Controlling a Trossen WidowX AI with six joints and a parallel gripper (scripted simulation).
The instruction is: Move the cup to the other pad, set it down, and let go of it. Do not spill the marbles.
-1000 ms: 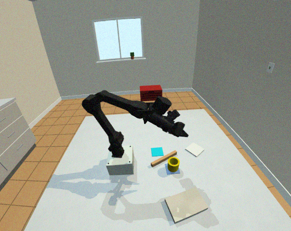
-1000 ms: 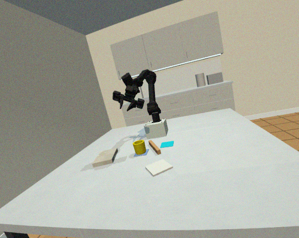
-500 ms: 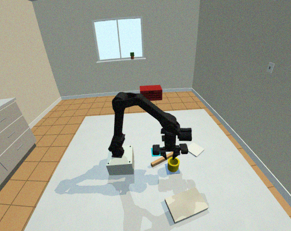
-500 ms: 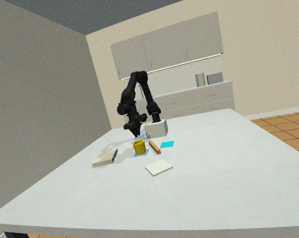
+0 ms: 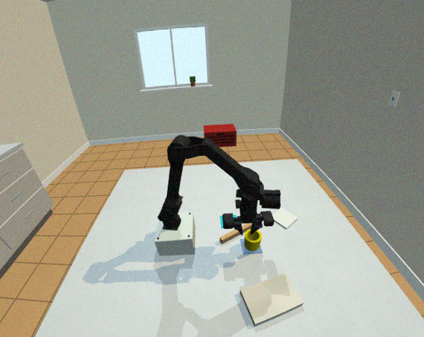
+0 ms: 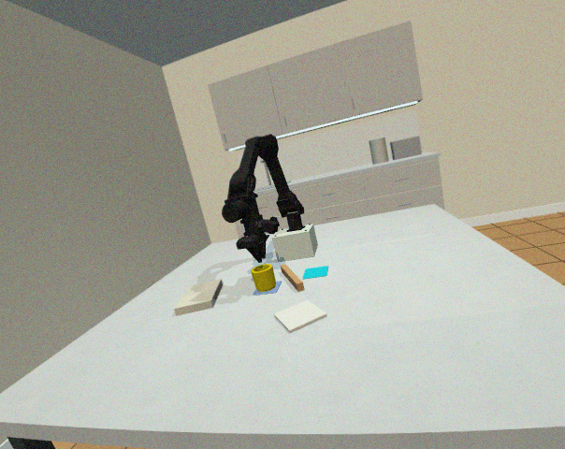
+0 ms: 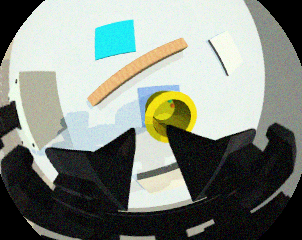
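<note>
My gripper tip is 50 mm above the yellow cup, 20 mm short of it and 10 mm to the right of it. Round my gripper tip: cyan pad 140 mm to the left, 100 mm below, 80 mm behind; wooden bar 80 mm to the left, 80 mm below, 30 mm behind; blue pad 100 mm below, 30 mm ahead, 10 mm to the left.
</note>
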